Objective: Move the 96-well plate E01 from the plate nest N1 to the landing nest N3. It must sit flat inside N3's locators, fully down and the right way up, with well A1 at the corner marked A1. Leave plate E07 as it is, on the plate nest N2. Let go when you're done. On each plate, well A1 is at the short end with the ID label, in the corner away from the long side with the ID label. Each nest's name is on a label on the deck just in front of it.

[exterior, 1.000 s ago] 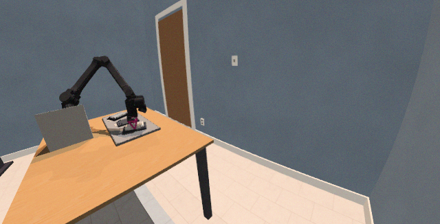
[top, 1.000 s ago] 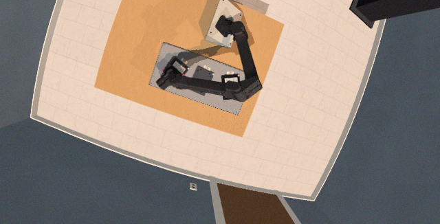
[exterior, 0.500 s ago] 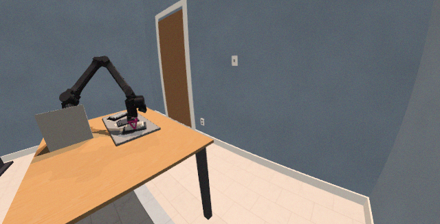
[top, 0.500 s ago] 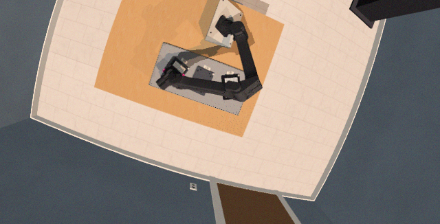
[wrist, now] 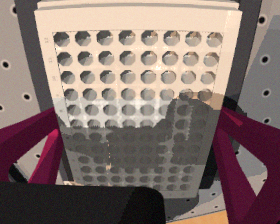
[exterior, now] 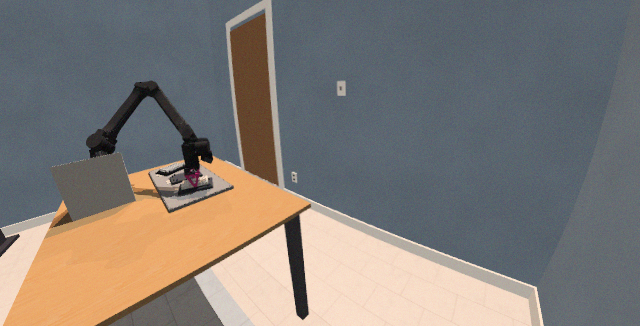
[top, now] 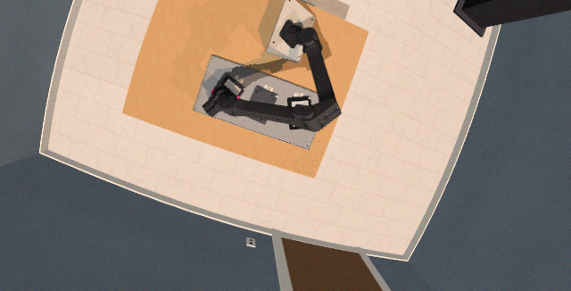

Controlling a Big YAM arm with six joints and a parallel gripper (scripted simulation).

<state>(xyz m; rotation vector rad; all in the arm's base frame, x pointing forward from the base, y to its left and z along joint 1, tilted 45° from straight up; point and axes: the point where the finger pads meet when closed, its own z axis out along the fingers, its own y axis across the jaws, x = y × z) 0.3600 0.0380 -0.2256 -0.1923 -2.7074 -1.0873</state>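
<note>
My gripper is now 20 mm above the dark plate nest N1. Round my hand: dark landing nest N3: 180 mm to the left, 30 mm behind, 20 mm below; then label N1: 100 mm behind, 30 mm below, 20 mm to the left.
</note>
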